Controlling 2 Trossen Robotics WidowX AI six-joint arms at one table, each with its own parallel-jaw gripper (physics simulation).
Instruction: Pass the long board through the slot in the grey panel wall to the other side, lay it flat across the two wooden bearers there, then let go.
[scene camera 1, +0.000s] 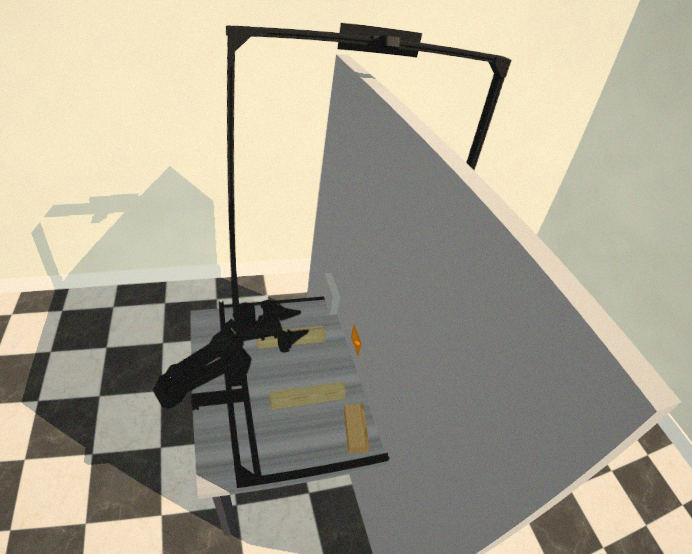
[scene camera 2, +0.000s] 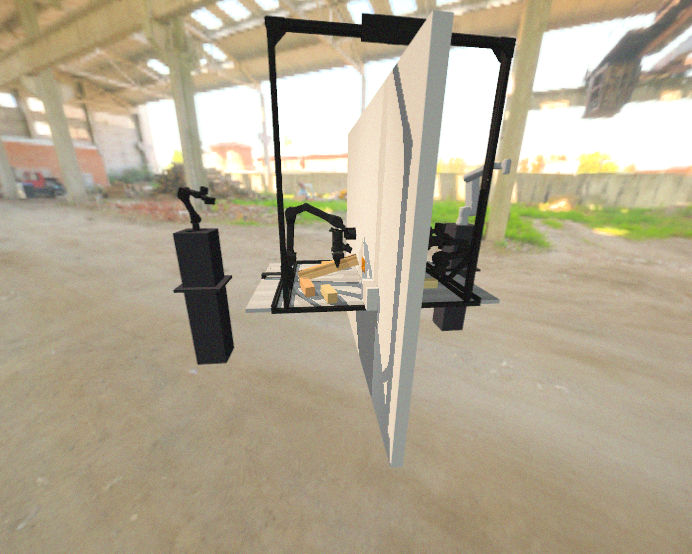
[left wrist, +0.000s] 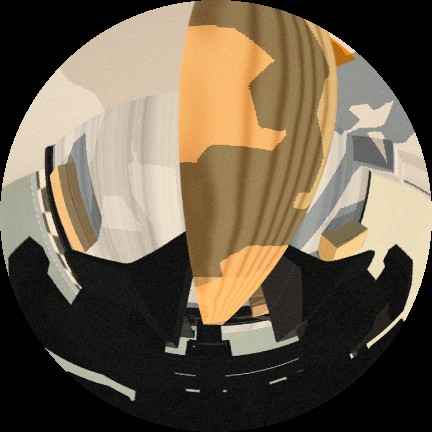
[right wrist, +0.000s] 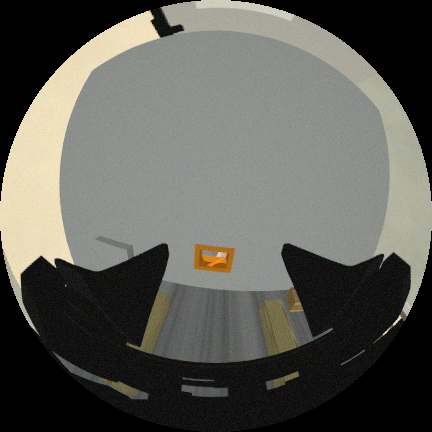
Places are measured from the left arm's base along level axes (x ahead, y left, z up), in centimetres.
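Pixels of known places: left gripper, between the fingertips: (scene camera 2: 337, 266) (left wrist: 224, 232); right gripper, between the fingertips: (scene camera 1: 304, 321) (right wrist: 227, 250); right arm's base, origin of its link: (scene camera 1: 235, 378) (scene camera 2: 439, 274).
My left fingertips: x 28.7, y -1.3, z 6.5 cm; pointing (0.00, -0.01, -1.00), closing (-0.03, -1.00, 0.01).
Note:
Ahead of a thing's pixels: the offset from my left fingertips to its top centre. "*": to the spot under its first point.
The long wooden board (scene camera 2: 320, 269) (left wrist: 215, 200) is tilted, its far-right end higher and close to the orange-rimmed slot {* dx +15.2, dy +0.3, dz +1.0 cm} (scene camera 2: 363, 264) (scene camera 1: 355, 333) (right wrist: 197, 257). My left gripper (scene camera 2: 337, 262) (left wrist: 224, 232) is shut on the board from above. In the left wrist view, part of the orange rim (left wrist: 343, 54) shows right of the board. The grey panel wall (scene camera 1: 432, 288) (scene camera 2: 375, 173) (right wrist: 225, 150) stands between the arms. Beyond it lie two wooden bearers, one {dx +39.8, dy +12.0, dz -4.0 cm} (scene camera 1: 307, 395) (right wrist: 280, 327) and another {dx +40.8, dy -14.3, dz -4.0 cm} (scene camera 1: 316, 334) (right wrist: 157, 317). My right gripper (scene camera 1: 304, 322) (right wrist: 227, 250) is open and empty above the bearers' side.
A wooden block {dx +26.9, dy +26.7, dz -4.6 cm} (scene camera 1: 356, 427) (right wrist: 296, 300) lies beside the panel's foot on the bearers' side. On the left arm's side lie two more blocks, one {dx -17.2, dy -14.8, dz -3.4 cm} (scene camera 2: 307, 286) {dx -0.2, dy +26.2, dz -4.0 cm} (left wrist: 75, 205) and another {dx -6.4, dy -25.9, dz -3.4 cm} (scene camera 2: 328, 293) (left wrist: 342, 243). A black frame (scene camera 1: 232, 144) (scene camera 2: 274, 115) rises around the table.

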